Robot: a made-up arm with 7 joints.
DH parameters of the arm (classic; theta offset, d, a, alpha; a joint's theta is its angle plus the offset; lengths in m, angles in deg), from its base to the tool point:
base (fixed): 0 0.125 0 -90
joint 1: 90 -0.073 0.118 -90
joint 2: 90 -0.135 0.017 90
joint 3: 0 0.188 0.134 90
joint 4: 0 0.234 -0.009 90
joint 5: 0 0.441 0.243 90
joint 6: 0 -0.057 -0.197 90
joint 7: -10.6 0 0.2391 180
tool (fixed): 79.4 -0.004 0 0
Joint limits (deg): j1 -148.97..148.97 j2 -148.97..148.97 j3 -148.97..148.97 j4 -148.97..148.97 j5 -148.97..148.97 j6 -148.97..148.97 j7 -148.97..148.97
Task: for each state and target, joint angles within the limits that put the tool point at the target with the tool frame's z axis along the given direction. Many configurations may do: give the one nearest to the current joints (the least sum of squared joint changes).
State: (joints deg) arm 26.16 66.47 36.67 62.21 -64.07 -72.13 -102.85
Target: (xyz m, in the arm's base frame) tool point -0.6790 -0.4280 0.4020 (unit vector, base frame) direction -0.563 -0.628 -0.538
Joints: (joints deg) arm -7.77 82.26 83.62 75.94 -28.42 -66.30 -85.67
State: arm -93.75 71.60 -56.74 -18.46 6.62 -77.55 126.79
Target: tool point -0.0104 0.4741 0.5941 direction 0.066 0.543 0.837
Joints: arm -102.91 80.91 -72.05 2.89 41.72 -58.05 141.38
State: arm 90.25 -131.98 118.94 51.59 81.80 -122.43 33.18
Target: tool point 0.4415 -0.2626 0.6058 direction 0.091 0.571 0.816
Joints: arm 118.83 -136.30 148.97 60.03 85.83 -102.25 77.45
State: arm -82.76 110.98 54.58 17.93 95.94 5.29 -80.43
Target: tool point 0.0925 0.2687 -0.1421 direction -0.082 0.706 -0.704
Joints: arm -69.79 124.35 83.97 51.48 114.55 -11.88 -99.93
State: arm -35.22 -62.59 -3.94 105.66 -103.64 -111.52 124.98
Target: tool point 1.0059 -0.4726 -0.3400 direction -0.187 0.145 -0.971
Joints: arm -39.25 -35.01 -21.00 111.23 -54.07 -79.78 148.97
